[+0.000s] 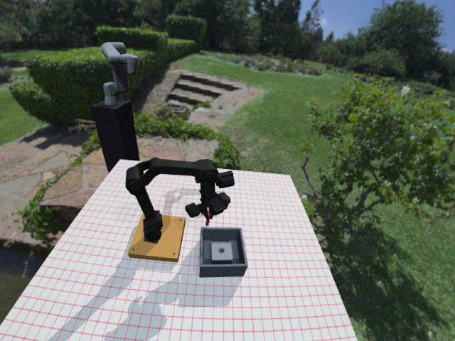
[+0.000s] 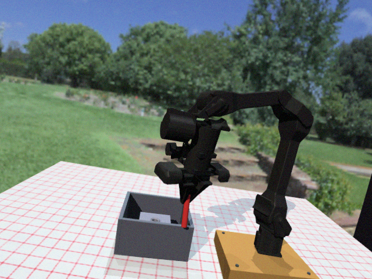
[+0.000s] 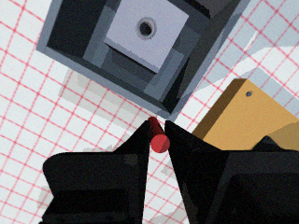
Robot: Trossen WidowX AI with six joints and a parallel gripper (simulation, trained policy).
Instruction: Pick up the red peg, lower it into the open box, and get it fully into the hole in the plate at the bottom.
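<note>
Right now the grey plate is 8 cm ahead of my gripper tip, 8 cm to the right of it and 11 cm below it. Also, from my gripper tip: red peg: 1 cm behind, 1 cm to the left, 2 cm below; grey box: 8 cm ahead, 8 cm to the right, 13 cm below.
</note>
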